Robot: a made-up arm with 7 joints.
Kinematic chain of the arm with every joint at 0, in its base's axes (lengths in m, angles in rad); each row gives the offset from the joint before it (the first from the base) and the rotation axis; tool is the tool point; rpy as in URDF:
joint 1: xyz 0 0 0 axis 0.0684 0.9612 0.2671
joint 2: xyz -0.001 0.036 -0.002 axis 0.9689 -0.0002 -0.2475
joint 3: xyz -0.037 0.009 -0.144 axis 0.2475 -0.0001 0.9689
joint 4: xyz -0.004 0 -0.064 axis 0.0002 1 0
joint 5: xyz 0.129 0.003 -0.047 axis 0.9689 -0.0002 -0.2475
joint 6: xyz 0.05 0 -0.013 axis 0.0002 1 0
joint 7: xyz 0.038 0 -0.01 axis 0.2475 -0.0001 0.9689
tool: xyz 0 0 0 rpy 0 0.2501 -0.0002
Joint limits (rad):
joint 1: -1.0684..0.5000
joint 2: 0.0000..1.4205
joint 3: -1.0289..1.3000
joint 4: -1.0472..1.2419
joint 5: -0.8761..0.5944
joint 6: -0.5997..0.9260
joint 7: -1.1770..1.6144
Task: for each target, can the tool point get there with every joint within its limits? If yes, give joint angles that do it. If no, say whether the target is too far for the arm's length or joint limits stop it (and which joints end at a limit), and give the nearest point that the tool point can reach.
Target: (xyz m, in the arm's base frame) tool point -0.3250 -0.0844 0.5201
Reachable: no: too far | nearest point -0.0490 0.1351 0.1709 | short by 0.496 m
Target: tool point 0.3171 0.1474 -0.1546
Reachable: yes | joints -0.6112 0.5597 0.0518 0.2180 -0.7251 0.6026 1.1126
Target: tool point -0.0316 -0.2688 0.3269
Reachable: no: joint limits stop it (at a limit: joint 1, joint 2) | nearest point 0.0855 -0.1039 0.0415 | short by 0.350 m
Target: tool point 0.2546 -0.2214 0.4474
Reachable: no: too far | nearest point 0.1973 -0.0739 0.0685 | short by 0.411 m
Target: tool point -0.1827 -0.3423 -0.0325
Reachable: no: joint limits stop it (at a limit: joint 1, joint 2, joint 3, joint 5, joint 6) | nearest point -0.0187 -0.1454 -0.1916 | short by 0.302 m
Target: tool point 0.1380 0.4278 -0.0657
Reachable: yes | joints -0.0601 1.3110 0.3508 0.8638 -0.4942 -0.1499 -0.8964
